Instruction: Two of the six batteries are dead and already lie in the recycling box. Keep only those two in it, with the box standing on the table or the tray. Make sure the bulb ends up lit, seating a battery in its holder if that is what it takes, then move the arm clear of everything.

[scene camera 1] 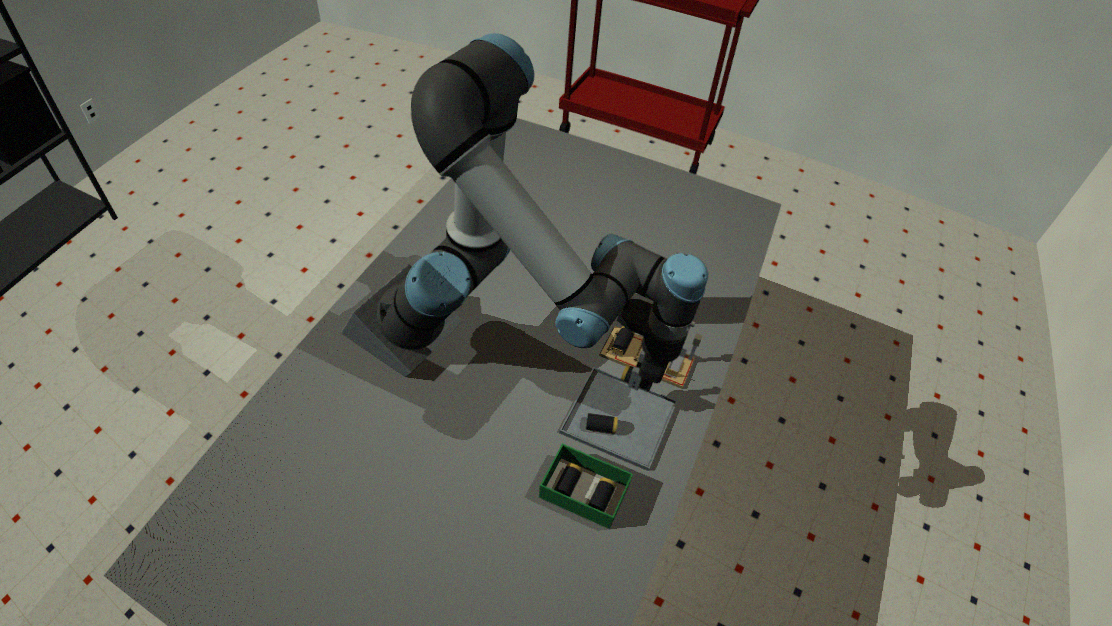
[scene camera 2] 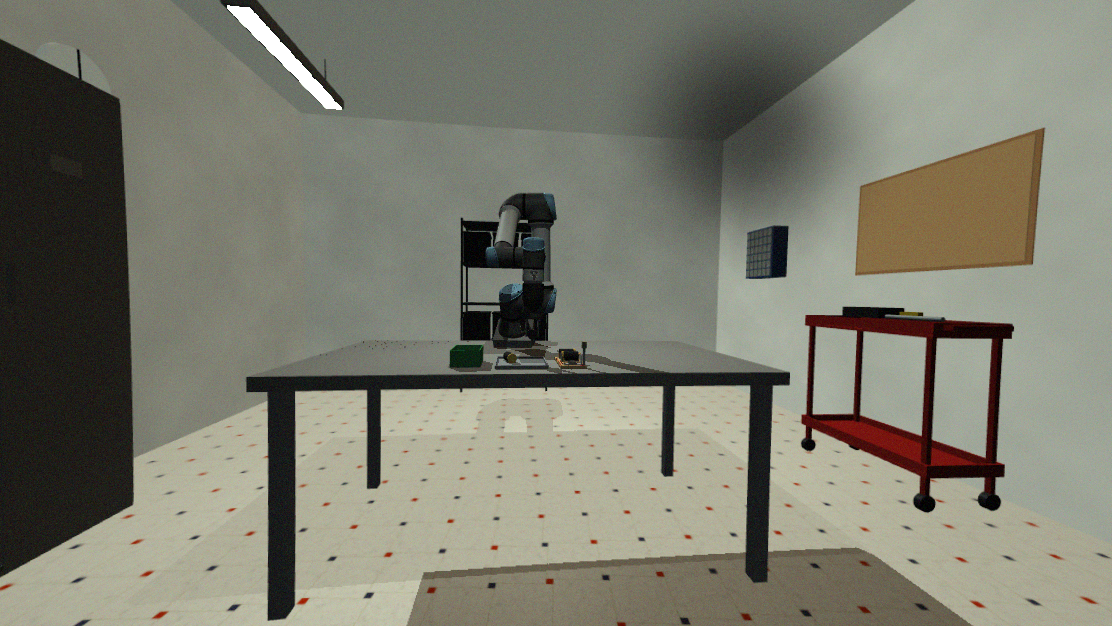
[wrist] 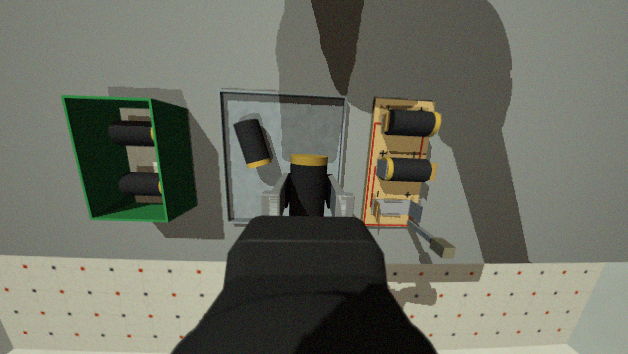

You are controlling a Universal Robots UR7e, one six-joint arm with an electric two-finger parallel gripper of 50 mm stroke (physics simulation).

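Frame: origin at the arm's base, x ahead, y left, z up, level; metres.
Seen in the pictures: gripper, fingertip midpoint: (scene camera 1: 636,379) (scene camera 2: 532,336) (wrist: 307,184); arm's base at its link origin: (scene camera 1: 409,316) (scene camera 2: 514,329).
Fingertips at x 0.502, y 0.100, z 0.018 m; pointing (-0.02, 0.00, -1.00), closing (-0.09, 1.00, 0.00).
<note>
Offsets run from my fingertips to a thing's top centre. "*": to the spot under its first point.
My gripper (wrist: 307,184) (scene camera 1: 634,378) is shut on a black battery with a yellow end {0.002 m ahead, 0.000 m left, 0.026 m up} (wrist: 308,175) (scene camera 1: 625,373), held above the tray {0.005 m back, 0.039 m right, 0.089 m down} (wrist: 224,160) (scene camera 1: 659,431) (scene camera 2: 521,367). Another battery {0.028 m back, 0.081 m right, 0.064 m down} (wrist: 251,142) (scene camera 1: 601,423) (scene camera 2: 509,356) lies tilted in the tray's left part in the wrist view. The green box {0.010 m ahead, 0.228 m right, 0.041 m down} (wrist: 176,160) (scene camera 1: 575,510) (scene camera 2: 466,356) stands on the table with two batteries {0.026 m back, 0.231 m right, 0.064 m down} (wrist: 131,134) {0.046 m ahead, 0.226 m right, 0.064 m down} (wrist: 140,184) inside. The wooden board {* 0.055 m back, 0.136 m left, 0.091 m down} (wrist: 400,144) carries two batteries {0.083 m back, 0.133 m left, 0.055 m down} (wrist: 412,123) {0.018 m back, 0.138 m left, 0.055 m down} (wrist: 411,170) with yellow ends facing opposite ways, and an empty metal holder {* 0.047 m ahead, 0.145 m left, 0.089 m down} (wrist: 392,207). I cannot make out a bulb or any light.
A lever with a block-shaped handle {* 0.065 m ahead, 0.173 m left, 0.012 m down} (wrist: 442,247) (scene camera 2: 584,346) sticks up beside the empty holder, near the table edge. The board stands right of the tray in the wrist view, the box left. A red cart (scene camera 1: 638,104) (scene camera 2: 906,321) stands off the table.
</note>
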